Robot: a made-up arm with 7 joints.
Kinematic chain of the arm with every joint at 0, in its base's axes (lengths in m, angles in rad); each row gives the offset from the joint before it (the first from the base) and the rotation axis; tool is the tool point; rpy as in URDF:
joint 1: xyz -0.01 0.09 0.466 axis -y
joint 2: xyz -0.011 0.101 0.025 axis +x
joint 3: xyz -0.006 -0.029 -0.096 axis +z
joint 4: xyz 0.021 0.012 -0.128 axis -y
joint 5: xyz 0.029 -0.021 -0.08 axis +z
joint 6: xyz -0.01 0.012 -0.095 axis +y
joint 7: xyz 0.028 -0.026 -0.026 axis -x
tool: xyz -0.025 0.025 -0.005 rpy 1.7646 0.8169 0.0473
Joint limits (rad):
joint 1: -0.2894..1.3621
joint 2: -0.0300..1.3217
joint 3: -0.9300..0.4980
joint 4: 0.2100..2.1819
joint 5: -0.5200..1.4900
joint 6: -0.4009..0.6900
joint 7: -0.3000..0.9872
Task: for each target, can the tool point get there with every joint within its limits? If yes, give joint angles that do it. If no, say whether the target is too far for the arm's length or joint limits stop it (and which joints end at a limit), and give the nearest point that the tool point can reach.
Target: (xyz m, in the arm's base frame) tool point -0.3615 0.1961 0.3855
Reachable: no: joint limits stop it (at a limit: joint 1, joint 3, joint 4, joint 5, joint 6, joint 7) | nearest point -0.0149 0.1964 0.2683 | short by 0.366 m
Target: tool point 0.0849 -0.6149 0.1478
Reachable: no: too far | nearest point 0.0616 -0.0623 0.2259 | short by 0.559 m
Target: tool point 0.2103 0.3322 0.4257
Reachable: yes | joints 0.1082 1.1635 0.0364 1.7261 1.3240 -0.2307 0.5908
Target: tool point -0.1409 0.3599 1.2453
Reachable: no: too far | nearest point -0.0100 0.3906 0.6799 | short by 0.581 m
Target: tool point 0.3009 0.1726 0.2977
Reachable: yes | joints 0.6309 0.4548 -0.5751 1.1287 1.2520 0.3448 0.2237
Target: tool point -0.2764 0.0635 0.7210
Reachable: no: joint limits stop it (at a limit: joint 1, joint 2, joint 3, joint 4, joint 6, joint 7) | nearest point -0.0432 0.2700 0.6163 | short by 0.329 m
